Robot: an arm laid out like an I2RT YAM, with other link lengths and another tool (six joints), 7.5 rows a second.
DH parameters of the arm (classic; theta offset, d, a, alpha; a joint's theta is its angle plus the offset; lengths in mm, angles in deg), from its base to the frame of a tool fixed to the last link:
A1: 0 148.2 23.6 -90
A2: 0 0 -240.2 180
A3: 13.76 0 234.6 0
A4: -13.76 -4.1 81.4 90
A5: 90 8.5 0 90
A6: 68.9 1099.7 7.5 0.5
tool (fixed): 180 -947.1 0 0
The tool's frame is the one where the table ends.
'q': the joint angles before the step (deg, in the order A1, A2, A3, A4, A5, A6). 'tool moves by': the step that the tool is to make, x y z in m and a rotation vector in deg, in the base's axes. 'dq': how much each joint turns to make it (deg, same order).
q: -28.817, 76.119, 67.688, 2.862, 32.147, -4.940
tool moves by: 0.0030, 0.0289, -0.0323, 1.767, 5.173, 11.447
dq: 0.041, -5.161, -7.296, -2.037, -11.177, -2.739
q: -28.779, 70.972, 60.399, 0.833, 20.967, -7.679
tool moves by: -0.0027, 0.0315, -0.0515, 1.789, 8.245, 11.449
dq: -0.023, -4.121, -8.482, -2.366, -10.627, -5.120
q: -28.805, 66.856, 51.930, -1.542, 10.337, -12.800
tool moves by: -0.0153, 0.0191, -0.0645, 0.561, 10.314, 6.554
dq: -0.361, -1.721, -9.077, -1.031, -4.880, -6.712
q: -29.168, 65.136, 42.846, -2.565, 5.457, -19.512
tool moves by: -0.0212, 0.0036, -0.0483, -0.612, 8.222, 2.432
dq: -1.666, -0.160, -6.681, 0.198, -1.435, -6.038
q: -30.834, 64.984, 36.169, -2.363, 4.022, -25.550
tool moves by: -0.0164, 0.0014, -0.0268, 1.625, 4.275, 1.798
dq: -2.699, -0.007, -3.217, -1.142, -3.259, -3.227
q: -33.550, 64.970, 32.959, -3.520, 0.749, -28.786
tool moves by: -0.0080, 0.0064, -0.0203, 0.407, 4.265, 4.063
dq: -1.026, 1.043, -1.707, -1.068, -2.794, -4.721
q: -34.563, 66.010, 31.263, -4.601, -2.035, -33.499
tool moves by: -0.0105, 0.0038, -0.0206, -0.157, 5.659, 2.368
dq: -0.239, 1.909, -0.869, -1.928, 0.282, -4.236
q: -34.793, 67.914, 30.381, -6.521, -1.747, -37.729
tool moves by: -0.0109, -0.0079, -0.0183, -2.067, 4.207, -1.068
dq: -0.729, 2.748, -1.756, 2.247, 3.157, -2.657
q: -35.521, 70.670, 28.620, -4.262, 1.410, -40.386
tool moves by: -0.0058, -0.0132, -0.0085, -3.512, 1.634, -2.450
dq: -0.610, 2.381, -1.683, 4.874, 4.013, -1.327
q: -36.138, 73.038, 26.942, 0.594, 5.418, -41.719
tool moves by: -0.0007, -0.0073, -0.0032, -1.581, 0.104, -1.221
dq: -0.422, 1.648, -0.652, 3.194, 1.509, -0.380
